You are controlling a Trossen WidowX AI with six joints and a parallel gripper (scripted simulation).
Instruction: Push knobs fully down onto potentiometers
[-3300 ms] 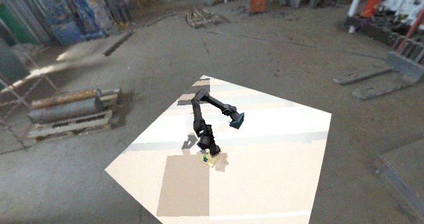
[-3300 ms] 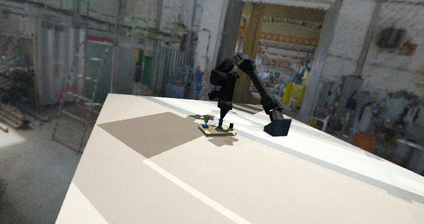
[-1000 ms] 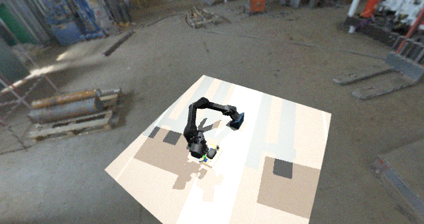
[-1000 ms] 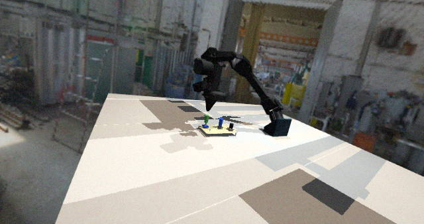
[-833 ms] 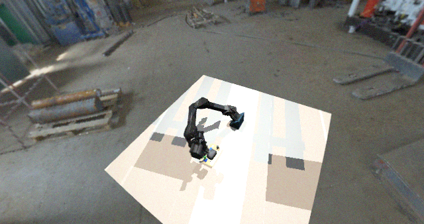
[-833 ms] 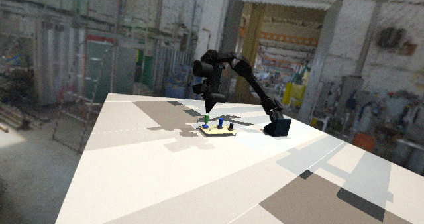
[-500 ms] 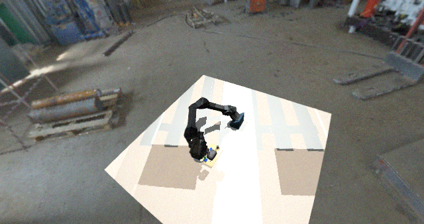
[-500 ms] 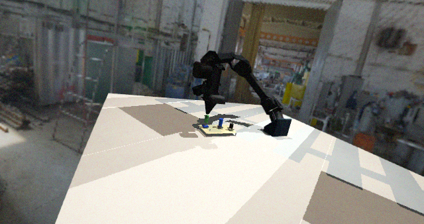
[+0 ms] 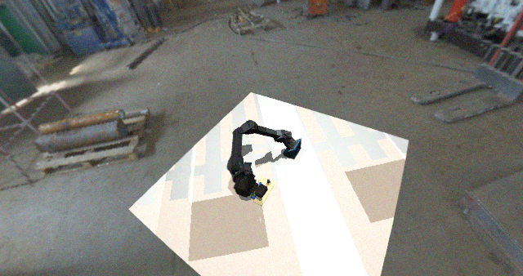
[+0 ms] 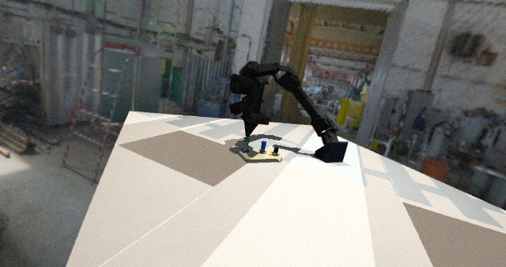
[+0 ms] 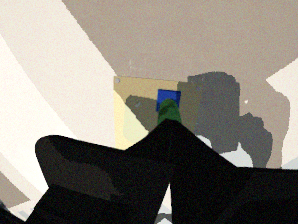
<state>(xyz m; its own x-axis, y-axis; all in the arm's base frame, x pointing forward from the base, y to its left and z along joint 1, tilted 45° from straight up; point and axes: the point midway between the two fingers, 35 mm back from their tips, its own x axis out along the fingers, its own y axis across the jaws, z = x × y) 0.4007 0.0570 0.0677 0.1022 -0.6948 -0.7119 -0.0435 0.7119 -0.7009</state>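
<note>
Right now my gripper tip is 2 cm above the green knob. Round my gripper tip: blue knob (7 cm behind, 3 cm below).
</note>
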